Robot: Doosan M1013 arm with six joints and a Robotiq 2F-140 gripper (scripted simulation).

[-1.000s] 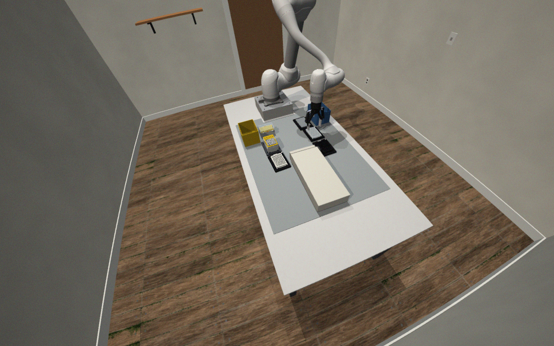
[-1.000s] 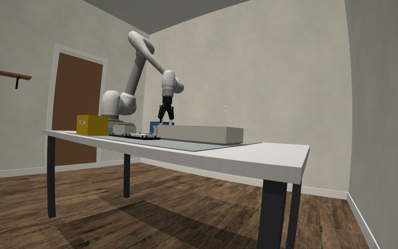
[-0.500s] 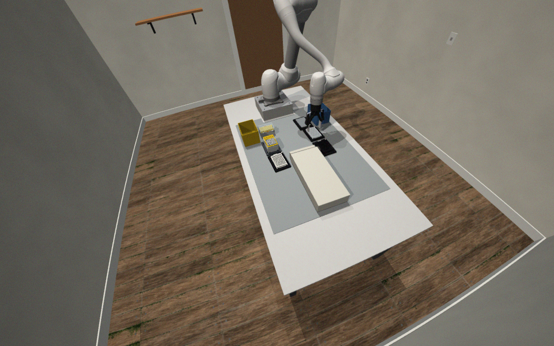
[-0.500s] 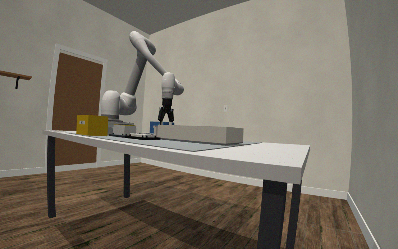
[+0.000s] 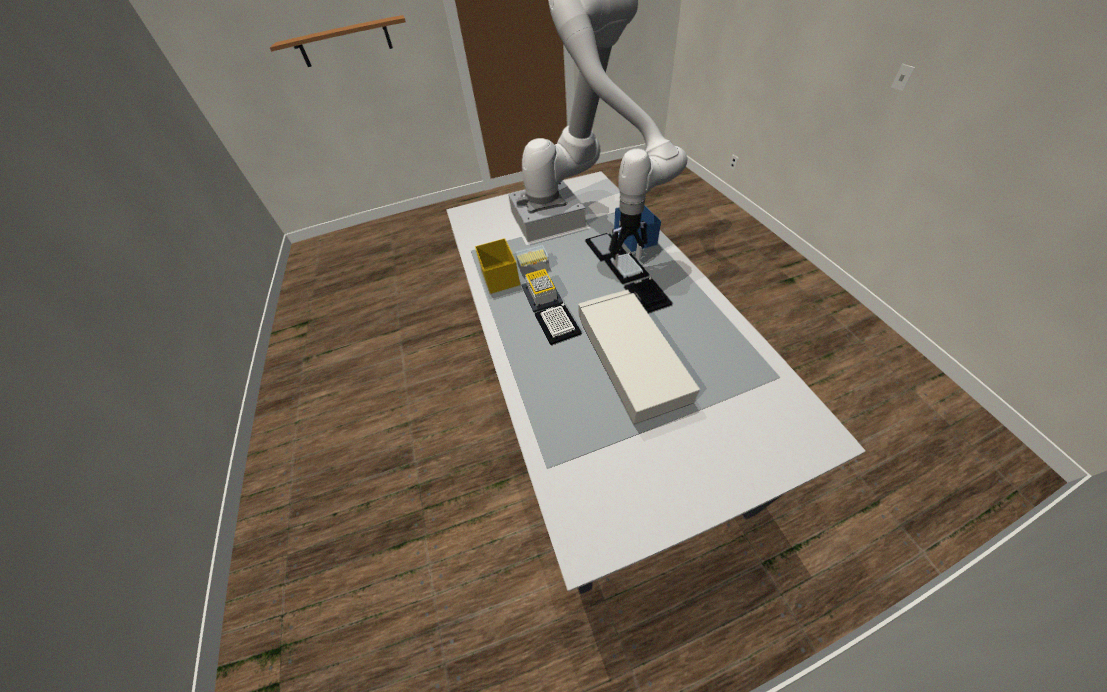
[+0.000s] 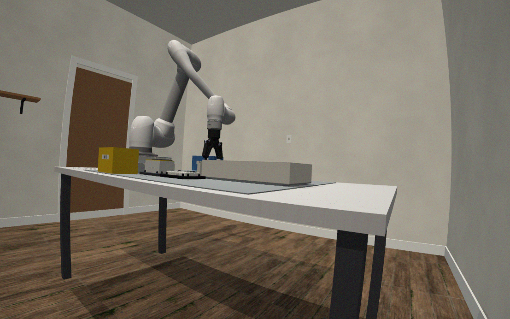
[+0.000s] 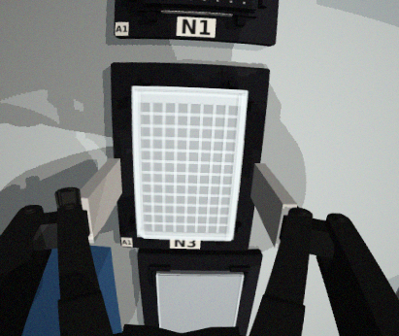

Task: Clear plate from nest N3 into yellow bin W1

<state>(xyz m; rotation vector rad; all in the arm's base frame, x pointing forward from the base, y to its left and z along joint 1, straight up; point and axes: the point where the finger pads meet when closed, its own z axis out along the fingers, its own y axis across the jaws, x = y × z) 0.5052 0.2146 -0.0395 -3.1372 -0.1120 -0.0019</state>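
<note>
My gripper is now 40 mm above the clear plate. Also, from my hand: white plate: 200 mm ahead, 360 mm to the right, 40 mm below; yellow tip rack: 20 mm ahead, 380 mm to the right; blue bin: 190 mm behind, 130 mm to the left, 20 mm below.
</note>
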